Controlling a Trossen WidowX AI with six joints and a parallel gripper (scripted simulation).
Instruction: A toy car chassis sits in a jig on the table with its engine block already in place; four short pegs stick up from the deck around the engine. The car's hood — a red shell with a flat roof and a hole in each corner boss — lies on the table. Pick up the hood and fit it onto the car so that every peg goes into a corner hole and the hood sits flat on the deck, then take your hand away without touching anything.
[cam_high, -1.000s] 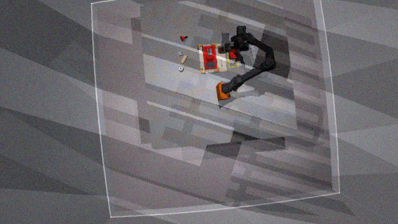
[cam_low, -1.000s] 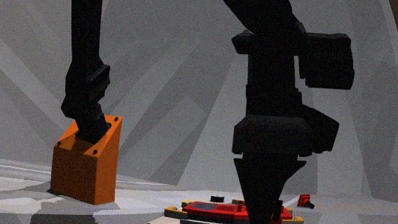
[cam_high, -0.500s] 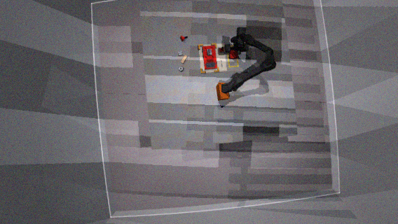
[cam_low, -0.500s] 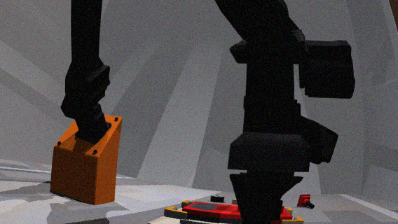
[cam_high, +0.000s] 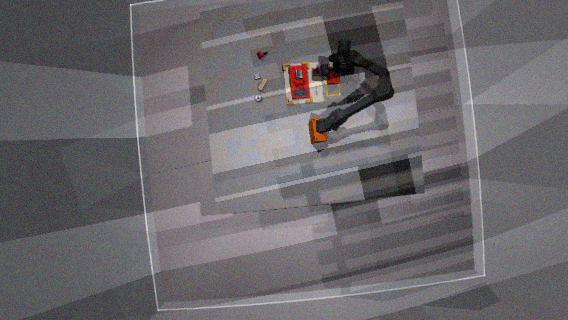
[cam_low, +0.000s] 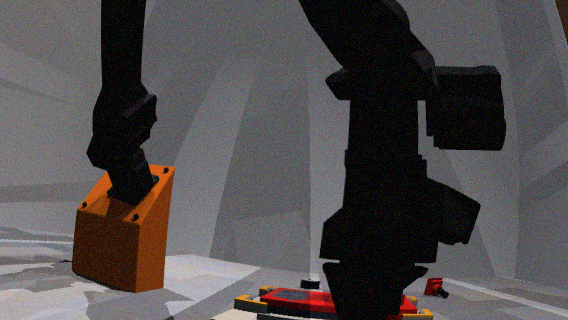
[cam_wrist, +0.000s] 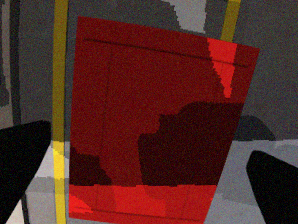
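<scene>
Now: gripper tip 10 mm above the red hood. Also, from my gripper tip: grey part: 460 mm to the left, 20 mm below, 10 mm ahead; tan block: 430 mm to the left, 40 mm behind, 20 mm below.
</scene>
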